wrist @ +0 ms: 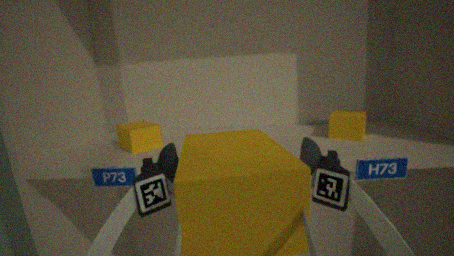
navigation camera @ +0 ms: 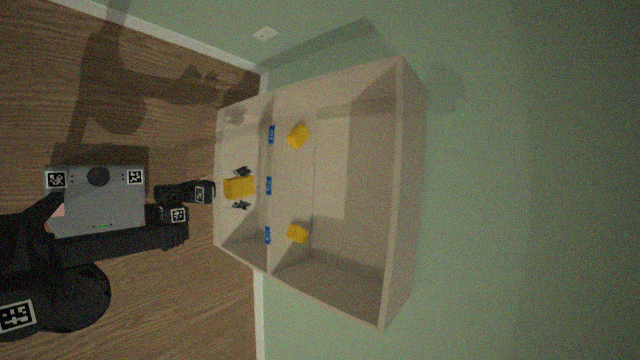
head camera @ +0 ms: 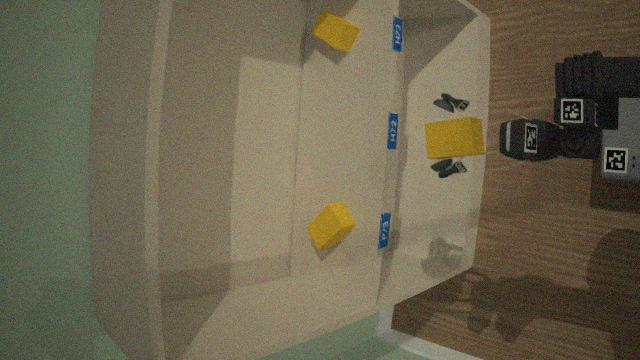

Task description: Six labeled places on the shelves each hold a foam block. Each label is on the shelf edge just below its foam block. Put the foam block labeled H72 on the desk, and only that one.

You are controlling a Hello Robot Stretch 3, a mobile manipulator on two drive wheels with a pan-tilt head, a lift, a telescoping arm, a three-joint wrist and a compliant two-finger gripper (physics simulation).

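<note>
My gripper (head camera: pixel 450 135) (navigation camera: pixel 242 188) (wrist: pixel 238 158) is shut on a yellow foam block (head camera: pixel 452 139) (navigation camera: pixel 239 187) (wrist: pixel 242 210), with a finger on each side of it. The block is held in front of the shelf edge, next to the blue H72 label (head camera: pixel 393 131) (navigation camera: pixel 269 185). The shelf place behind that label holds no block. The H72 label does not show in the wrist view. The desk does not show in these views.
Yellow blocks stand behind the H73 label (head camera: pixel 397 34) (wrist: pixel 382 168) and the P73 label (head camera: pixel 384 230) (wrist: pixel 114 176). The beige shelf unit (head camera: pixel 154 150) (navigation camera: pixel 398 150) has side walls and stands against the green wall. The arm is drawn in over the robot's base (navigation camera: pixel 105 200).
</note>
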